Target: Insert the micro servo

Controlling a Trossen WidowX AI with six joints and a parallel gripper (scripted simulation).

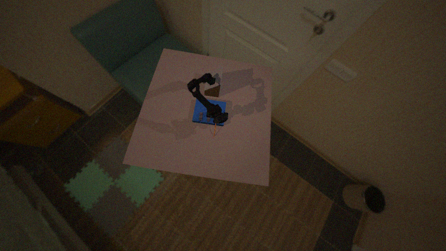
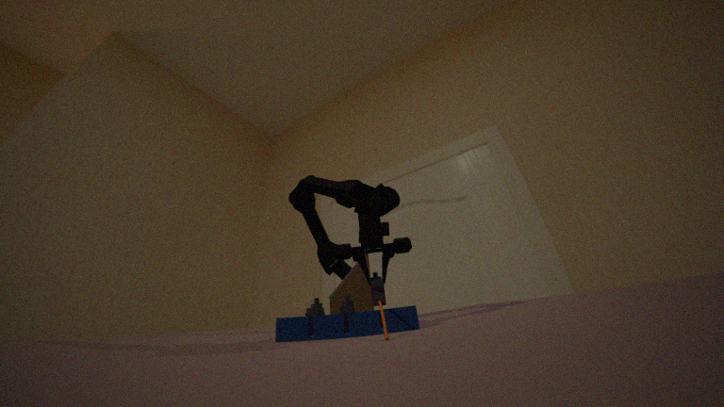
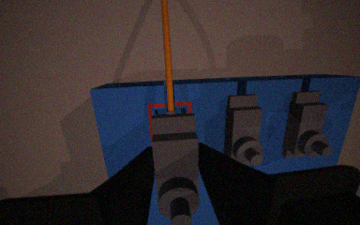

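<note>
Now: the blue deck 12 cm behind my gripper tip, 8 cm to the right of it and 8 cm below it.
</note>
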